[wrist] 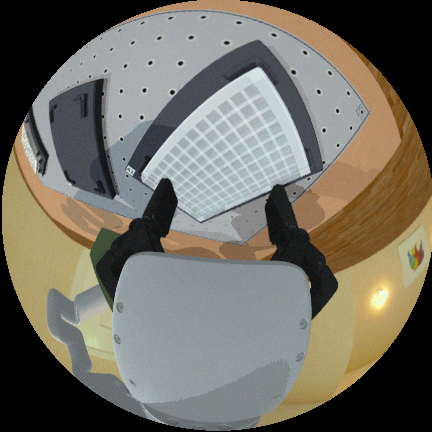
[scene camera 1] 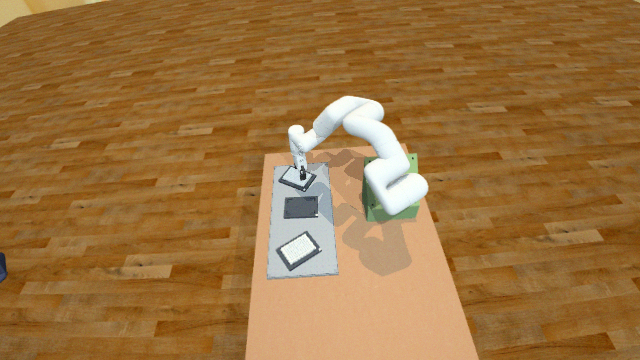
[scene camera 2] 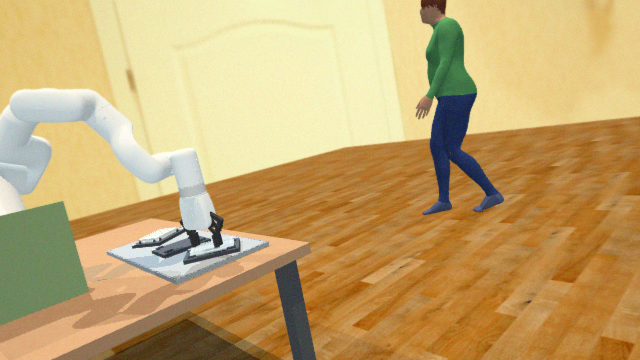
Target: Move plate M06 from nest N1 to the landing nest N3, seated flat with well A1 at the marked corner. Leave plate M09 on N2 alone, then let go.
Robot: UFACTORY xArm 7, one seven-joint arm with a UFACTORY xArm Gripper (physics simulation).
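A pale plate with square wells (scene camera 1: pixel 294 176) (scene camera 2: pixel 204 251) (wrist: pixel 235 135) lies in a dark, turned nest at the board's far end. An A1 label (wrist: pixel 130 170) marks that nest's left corner in the wrist view. My gripper (scene camera 1: pixel 303 175) (scene camera 2: pixel 206 245) (wrist: pixel 220 191) is open, fingers pointing down at this plate, with nothing gripped. The exact fingertip height is unclear. The middle nest (scene camera 1: pixel 301 207) (scene camera 2: pixel 172 247) (wrist: pixel 75 137) is empty. Another white plate (scene camera 1: pixel 299 249) (scene camera 2: pixel 157 235) (wrist: pixel 31 145) sits in the third nest. Plate names are not readable.
The nests stand on a grey perforated board (scene camera 1: pixel 326 225) (wrist: pixel 160 50) on the orange table (scene camera 1: pixel 360 310). The green block (scene camera 1: pixel 392 216) (scene camera 2: pixel 40 260) stands by the arm's base. A person in green (scene camera 2: pixel 450 60) stands on the floor beyond the table.
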